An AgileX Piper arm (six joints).
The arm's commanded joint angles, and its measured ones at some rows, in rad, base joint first. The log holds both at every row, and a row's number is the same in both.
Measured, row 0:
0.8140 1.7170 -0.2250 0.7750 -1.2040 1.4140
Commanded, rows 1 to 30:
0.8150 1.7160 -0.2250 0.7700 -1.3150 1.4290
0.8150 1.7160 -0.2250 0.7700 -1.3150 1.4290
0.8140 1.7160 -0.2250 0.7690 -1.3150 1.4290
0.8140 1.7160 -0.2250 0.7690 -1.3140 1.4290
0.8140 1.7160 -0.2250 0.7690 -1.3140 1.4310
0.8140 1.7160 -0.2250 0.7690 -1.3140 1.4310
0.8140 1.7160 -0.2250 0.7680 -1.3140 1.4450
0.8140 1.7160 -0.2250 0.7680 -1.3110 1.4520
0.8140 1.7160 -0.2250 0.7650 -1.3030 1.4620
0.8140 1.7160 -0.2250 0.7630 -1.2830 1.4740
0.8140 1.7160 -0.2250 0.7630 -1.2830 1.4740
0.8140 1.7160 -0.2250 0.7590 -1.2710 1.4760
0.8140 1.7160 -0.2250 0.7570 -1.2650 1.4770
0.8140 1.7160 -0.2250 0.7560 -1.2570 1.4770
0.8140 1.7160 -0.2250 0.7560 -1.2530 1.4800
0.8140 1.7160 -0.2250 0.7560 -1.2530 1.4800
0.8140 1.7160 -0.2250 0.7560 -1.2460 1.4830
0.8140 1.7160 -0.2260 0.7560 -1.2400 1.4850
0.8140 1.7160 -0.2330 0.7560 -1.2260 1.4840
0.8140 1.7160 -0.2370 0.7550 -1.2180 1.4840
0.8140 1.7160 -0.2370 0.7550 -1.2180 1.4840
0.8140 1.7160 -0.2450 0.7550 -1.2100 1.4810
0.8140 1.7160 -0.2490 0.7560 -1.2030 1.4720
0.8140 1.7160 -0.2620 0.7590 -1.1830 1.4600
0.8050 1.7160 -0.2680 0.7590 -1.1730 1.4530
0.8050 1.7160 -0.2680 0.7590 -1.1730 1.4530
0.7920 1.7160 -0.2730 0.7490 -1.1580 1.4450
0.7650 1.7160 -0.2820 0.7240 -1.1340 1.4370
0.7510 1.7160 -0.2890 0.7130 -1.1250 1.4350
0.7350 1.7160 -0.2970 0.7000 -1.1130 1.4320
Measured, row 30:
0.7690 1.7190 -0.2750 0.7420 -1.1430 1.4600
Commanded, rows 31 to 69:
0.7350 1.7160 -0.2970 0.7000 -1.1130 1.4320
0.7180 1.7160 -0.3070 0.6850 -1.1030 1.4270
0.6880 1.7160 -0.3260 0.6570 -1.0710 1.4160
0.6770 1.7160 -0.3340 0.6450 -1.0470 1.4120
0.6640 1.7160 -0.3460 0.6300 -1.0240 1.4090
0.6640 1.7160 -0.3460 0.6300 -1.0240 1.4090
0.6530 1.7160 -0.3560 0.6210 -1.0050 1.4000
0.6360 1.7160 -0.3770 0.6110 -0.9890 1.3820
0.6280 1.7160 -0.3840 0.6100 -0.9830 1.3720
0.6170 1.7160 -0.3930 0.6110 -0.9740 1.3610
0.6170 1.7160 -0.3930 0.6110 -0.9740 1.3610
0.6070 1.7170 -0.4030 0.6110 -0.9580 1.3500
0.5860 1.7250 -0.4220 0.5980 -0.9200 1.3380
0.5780 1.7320 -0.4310 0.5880 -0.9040 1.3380
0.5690 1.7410 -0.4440 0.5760 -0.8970 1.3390
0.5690 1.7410 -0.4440 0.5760 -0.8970 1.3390
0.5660 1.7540 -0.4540 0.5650 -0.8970 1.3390
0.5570 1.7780 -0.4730 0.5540 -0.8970 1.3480
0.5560 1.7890 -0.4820 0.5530 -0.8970 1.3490
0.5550 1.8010 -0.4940 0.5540 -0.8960 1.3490
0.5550 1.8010 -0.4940 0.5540 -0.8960 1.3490
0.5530 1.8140 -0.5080 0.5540 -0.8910 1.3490
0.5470 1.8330 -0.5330 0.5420 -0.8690 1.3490
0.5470 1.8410 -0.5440 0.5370 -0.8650 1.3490
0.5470 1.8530 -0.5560 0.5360 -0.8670 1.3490
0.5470 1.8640 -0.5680 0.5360 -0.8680 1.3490
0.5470 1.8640 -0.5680 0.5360 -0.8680 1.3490
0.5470 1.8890 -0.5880 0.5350 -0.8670 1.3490
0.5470 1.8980 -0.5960 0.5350 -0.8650 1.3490
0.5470 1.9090 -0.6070 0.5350 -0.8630 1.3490
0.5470 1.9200 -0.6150 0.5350 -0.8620 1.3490
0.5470 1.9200 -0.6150 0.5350 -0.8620 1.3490
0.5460 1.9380 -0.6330 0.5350 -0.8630 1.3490
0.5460 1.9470 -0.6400 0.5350 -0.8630 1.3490
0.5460 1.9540 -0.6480 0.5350 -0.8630 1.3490
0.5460 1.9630 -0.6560 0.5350 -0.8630 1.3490
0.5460 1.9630 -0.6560 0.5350 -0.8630 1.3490
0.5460 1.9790 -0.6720 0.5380 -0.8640 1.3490
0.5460 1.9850 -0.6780 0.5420 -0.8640 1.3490
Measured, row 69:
0.5540 1.9700 -0.6560 0.5500 -0.8660 1.3570
